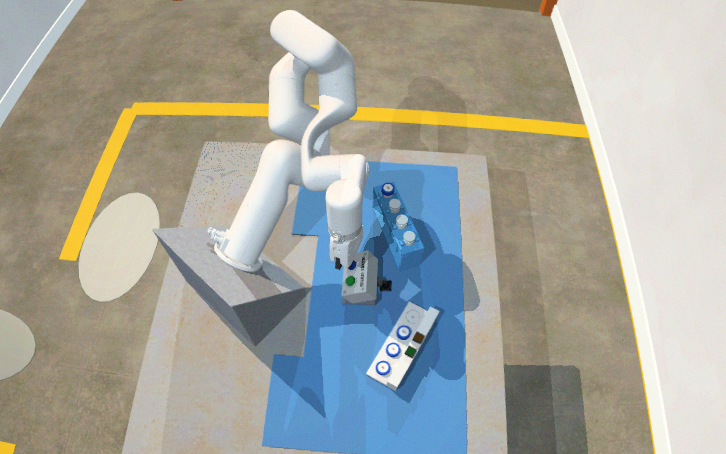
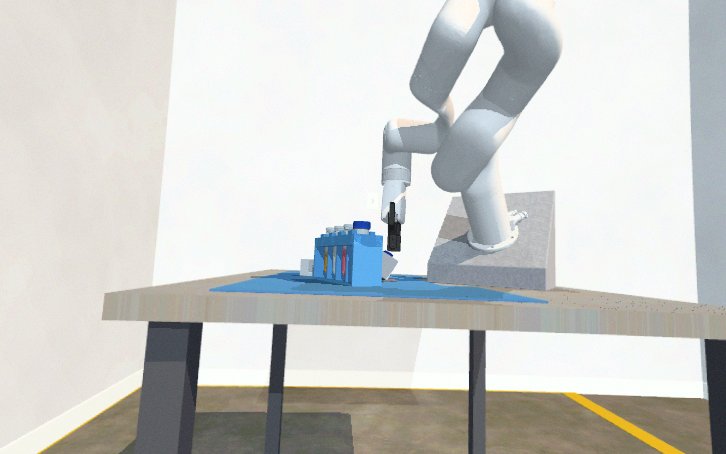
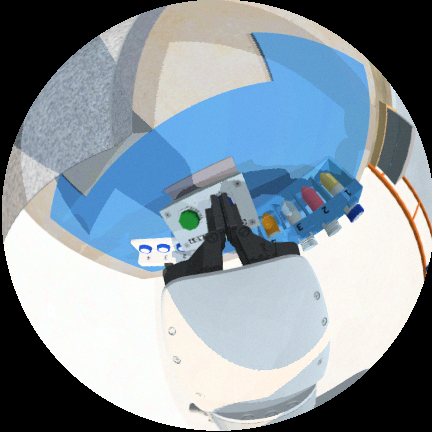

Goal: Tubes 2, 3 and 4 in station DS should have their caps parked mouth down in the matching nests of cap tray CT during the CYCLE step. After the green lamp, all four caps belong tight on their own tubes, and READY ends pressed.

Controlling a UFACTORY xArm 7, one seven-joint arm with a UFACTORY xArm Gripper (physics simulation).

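Where they show: gripper, fingertip midpoint: (image 1: 346, 263) (image 2: 393, 251) (image 3: 218, 203); arm's base at its link origin: (image 1: 237, 256) (image 2: 492, 235).
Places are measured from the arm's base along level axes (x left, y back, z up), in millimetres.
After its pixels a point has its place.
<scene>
In station DS (image 1: 411, 255) @(x 122, y -416, z -56 mm) (image 2: 366, 265) @(x 314, y -310, z -90 mm) (image 3: 341, 201) @(x 253, y -308, z -37 mm), tube 1 wears a blue cap (image 1: 388, 188) @(x 283, y -326, z -6 mm) (image 2: 361, 224) @(x 302, y -324, z -14 mm) (image 3: 355, 213) @(x 271, y -314, z -10 mm); tubes 2, 3 and 4 are uncapped. Cap tray CT (image 1: 428, 319) @(x -32, y -485, z -83 mm) (image 3: 156, 259) @(x -150, y -431, z -92 mm) holds three blue caps, in nest 2 (image 1: 403, 332) @(x -68, y -430, z -107 mm), nest 3 (image 1: 392, 350) @(x -119, y -412, z -108 mm) (image 3: 163, 248) @(x -112, y -410, z -109 mm) and nest 4 (image 1: 382, 367) @(x -166, y -396, z -108 mm) (image 3: 145, 249) @(x -161, y -395, z -109 mm). Nest 1 is empty. The tray's green lamp (image 1: 410, 351) @(x -125, y -454, z -74 mm) looks dark. My gripper (image 2: 394, 249) @(x 66, y -258, z -55 mm) (image 3: 218, 203) @(x 66, y -258, z -55 mm) is shut and empty, pointing down at the blue CYCLE button (image 1: 351, 265), which the fingertips partly hide; contact is unclear. The green READY button (image 1: 350, 280) @(x 22, y -278, z -57 mm) (image 3: 189, 220) @(x 25, y -275, z -58 mm) is beside it.
The grey control box (image 1: 369, 294) @(x -3, y -331, z -63 mm) (image 3: 246, 200) @(x 97, y -274, z -63 mm) stands between station DS and the arm's grey wedge base (image 1: 267, 315) @(x -119, y -107, z -38 mm) (image 2: 487, 275) @(x 66, y -29, z -104 mm). A black part (image 1: 384, 285) @(x 56, y -361, z -123 mm) sticks out beside the box. A brown lamp (image 1: 418, 337) @(x -86, y -467, z -75 mm) sits on the tray. Everything stands on a blue mat (image 1: 342, 374) @(x -198, y -304, z -127 mm).
</scene>
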